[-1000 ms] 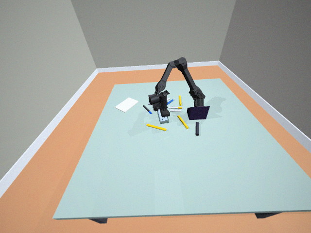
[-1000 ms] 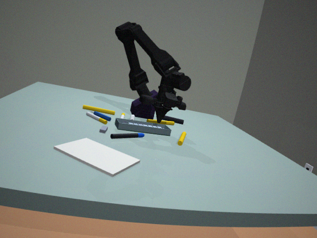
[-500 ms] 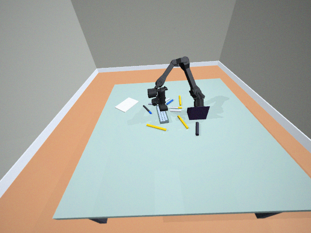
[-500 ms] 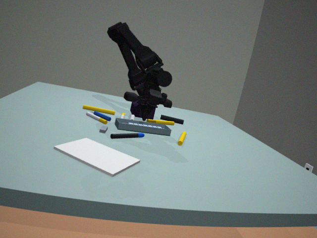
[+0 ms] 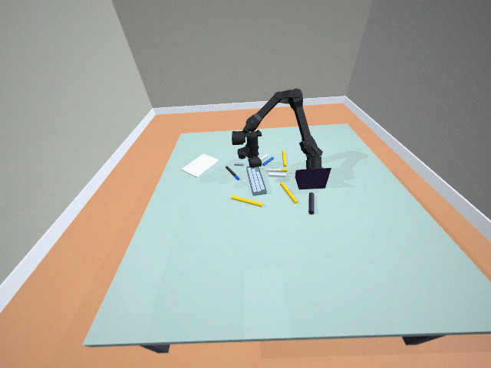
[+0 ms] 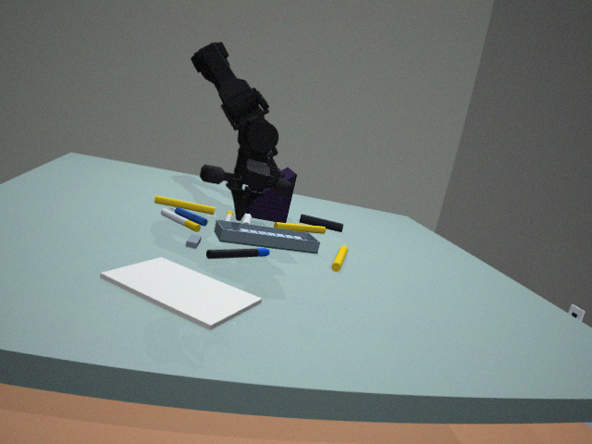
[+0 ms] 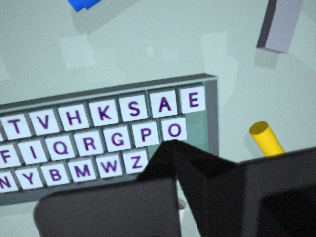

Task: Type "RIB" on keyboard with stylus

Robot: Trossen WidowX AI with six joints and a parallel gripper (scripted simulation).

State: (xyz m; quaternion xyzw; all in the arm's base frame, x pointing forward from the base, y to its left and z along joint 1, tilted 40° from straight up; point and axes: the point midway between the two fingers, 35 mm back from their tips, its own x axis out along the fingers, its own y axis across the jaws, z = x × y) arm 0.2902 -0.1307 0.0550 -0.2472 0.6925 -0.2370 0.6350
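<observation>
My gripper tip is now 13 cm past the blue stylus, 11 cm to the left of it and 3 cm above it. The rest, counted from my gripper tip: stylus tip: 15 cm behind, 13 cm to the right, 3 cm below; then grey eraser: 8 cm ahead, 9 cm to the right, 4 cm below; then black-and-blue marker: 11 cm ahead, 1 cm to the left, 3 cm below.
</observation>
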